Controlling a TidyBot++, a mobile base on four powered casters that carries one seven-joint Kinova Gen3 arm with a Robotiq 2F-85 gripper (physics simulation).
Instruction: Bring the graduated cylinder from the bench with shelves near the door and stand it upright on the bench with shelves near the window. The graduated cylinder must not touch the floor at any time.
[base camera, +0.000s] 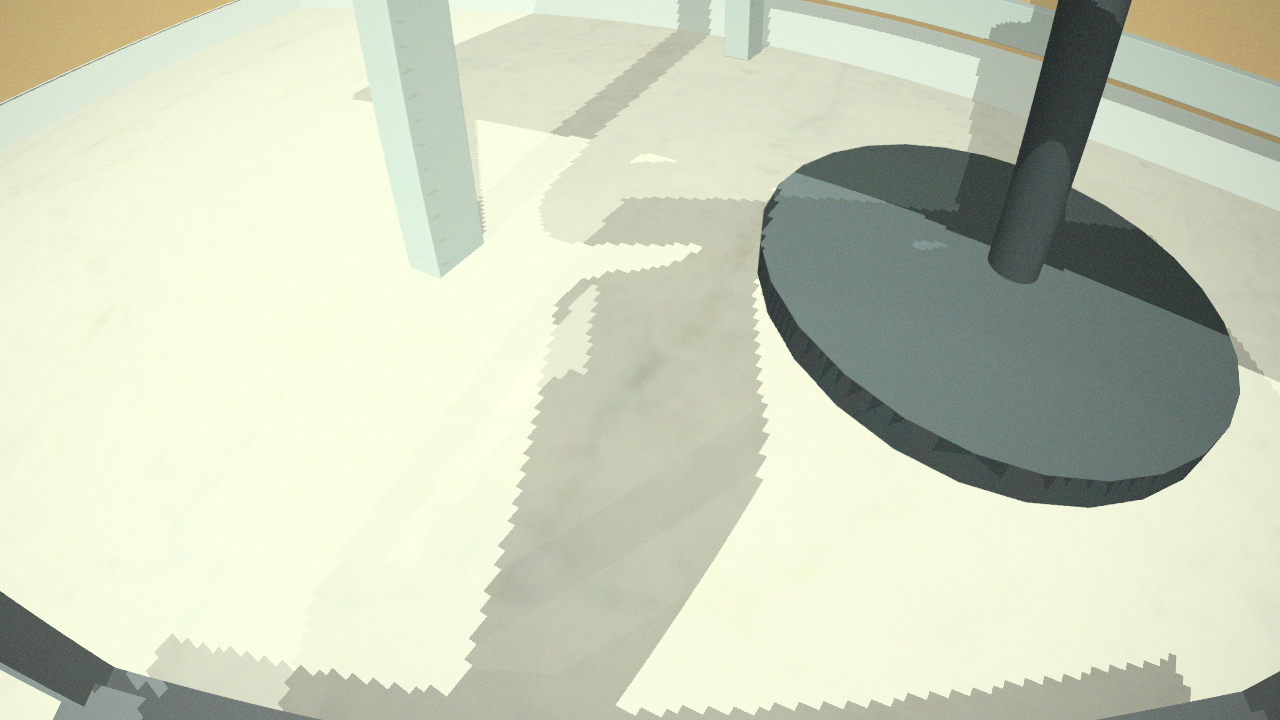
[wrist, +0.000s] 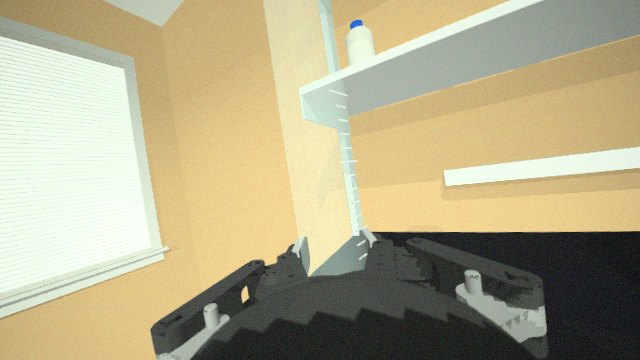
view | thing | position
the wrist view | my gripper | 334, 244
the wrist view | graduated cylinder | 312, 103
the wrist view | window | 84, 207
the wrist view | bench with shelves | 479, 46
